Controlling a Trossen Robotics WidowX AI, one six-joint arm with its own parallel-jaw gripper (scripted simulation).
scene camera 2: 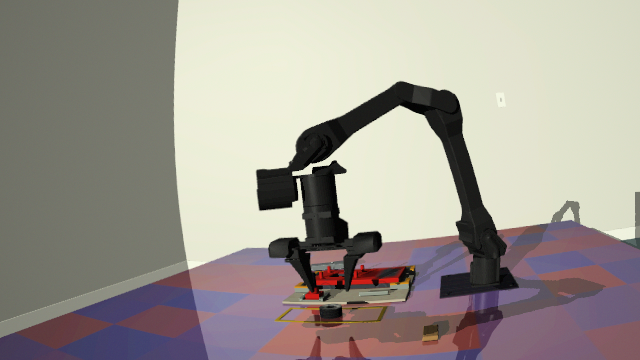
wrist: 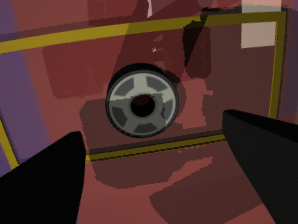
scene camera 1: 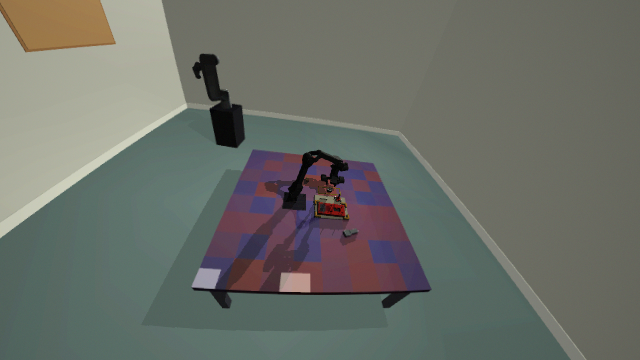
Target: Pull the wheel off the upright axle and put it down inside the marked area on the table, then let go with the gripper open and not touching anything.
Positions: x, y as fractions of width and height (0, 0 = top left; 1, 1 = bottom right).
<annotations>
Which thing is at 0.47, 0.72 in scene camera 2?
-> The gripper.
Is the gripper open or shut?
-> Open.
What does the gripper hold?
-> Nothing.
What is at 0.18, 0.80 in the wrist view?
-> The gripper.
</annotations>
